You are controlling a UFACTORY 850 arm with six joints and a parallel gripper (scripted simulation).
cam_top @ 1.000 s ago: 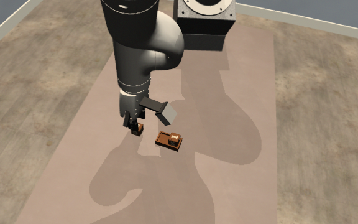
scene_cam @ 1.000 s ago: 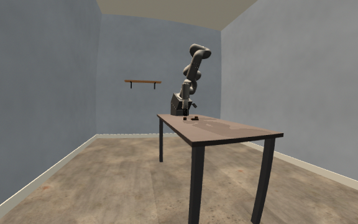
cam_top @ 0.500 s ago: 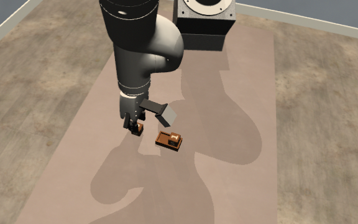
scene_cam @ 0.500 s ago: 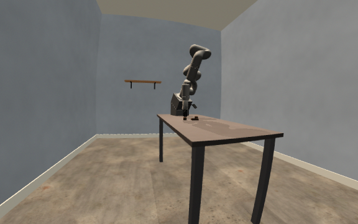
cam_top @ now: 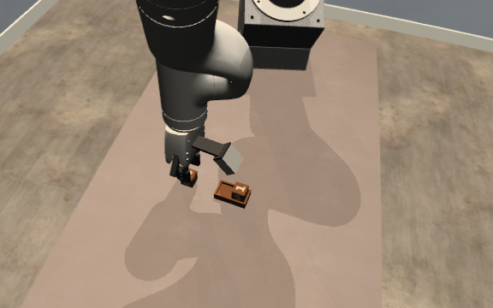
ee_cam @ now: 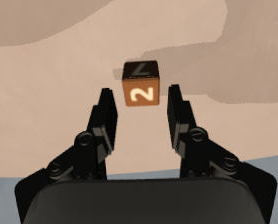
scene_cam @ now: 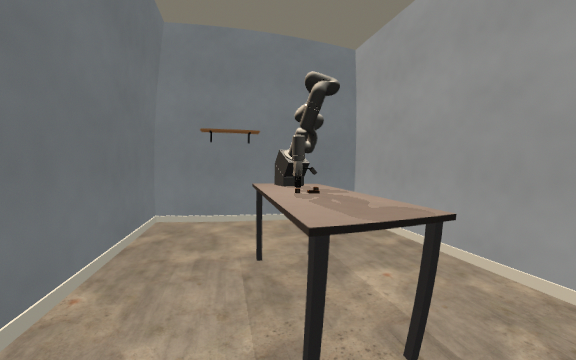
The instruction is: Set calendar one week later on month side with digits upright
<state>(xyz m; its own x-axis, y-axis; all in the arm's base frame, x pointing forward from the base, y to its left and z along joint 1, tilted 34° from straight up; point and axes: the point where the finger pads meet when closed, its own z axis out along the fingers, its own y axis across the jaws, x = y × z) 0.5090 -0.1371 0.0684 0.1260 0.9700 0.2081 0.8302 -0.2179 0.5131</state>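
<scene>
My hand is 40 mm above the wooden cube. Round my hand: wooden tray (20 mm ahead, 110 mm to the left, 50 mm below).
</scene>
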